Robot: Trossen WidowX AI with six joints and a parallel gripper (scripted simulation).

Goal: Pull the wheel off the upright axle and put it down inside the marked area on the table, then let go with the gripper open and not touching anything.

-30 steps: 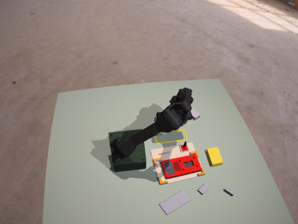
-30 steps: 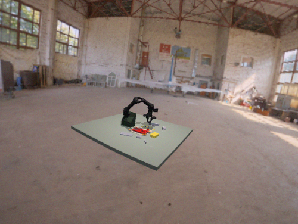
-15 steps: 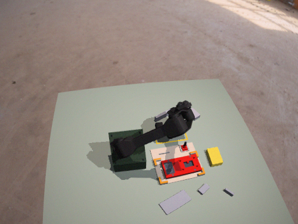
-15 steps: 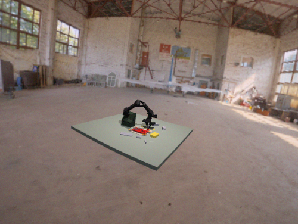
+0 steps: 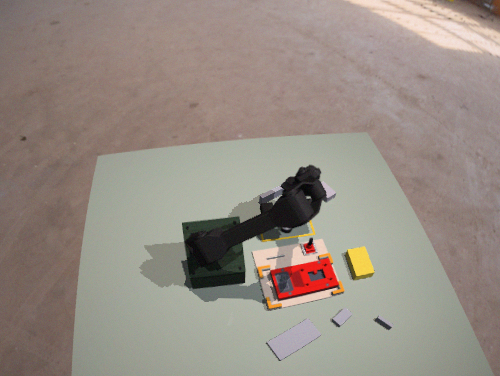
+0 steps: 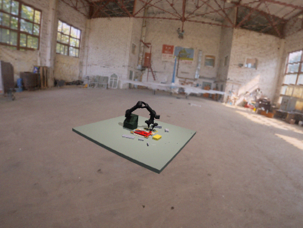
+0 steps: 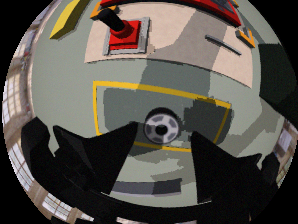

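My gripper tip is 10 mm above the dark grey wheel. Also, from my gripper tip: grey block: 170 mm ahead, 170 mm to the left, 10 mm below; then grey bar: 10 mm behind, 170 mm to the left; then upright axle: 70 mm ahead, 100 mm to the right, 10 mm above.
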